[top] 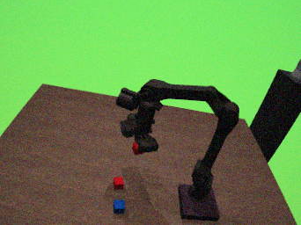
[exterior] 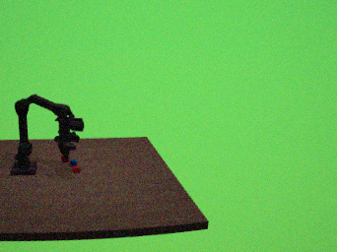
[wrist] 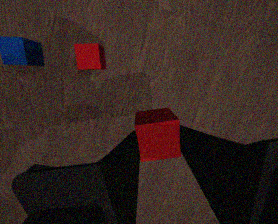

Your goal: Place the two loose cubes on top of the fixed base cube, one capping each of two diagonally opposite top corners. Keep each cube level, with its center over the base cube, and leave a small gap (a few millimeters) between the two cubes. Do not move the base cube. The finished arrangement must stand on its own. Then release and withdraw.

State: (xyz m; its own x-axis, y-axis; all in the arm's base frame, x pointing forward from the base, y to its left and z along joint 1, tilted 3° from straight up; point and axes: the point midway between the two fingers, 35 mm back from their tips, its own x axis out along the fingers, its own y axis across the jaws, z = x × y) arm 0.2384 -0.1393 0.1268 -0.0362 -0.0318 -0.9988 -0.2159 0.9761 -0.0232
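The blue base cube is 19 cm to the left of my gripper tip, 10 cm below it and 6 cm ahead of it.
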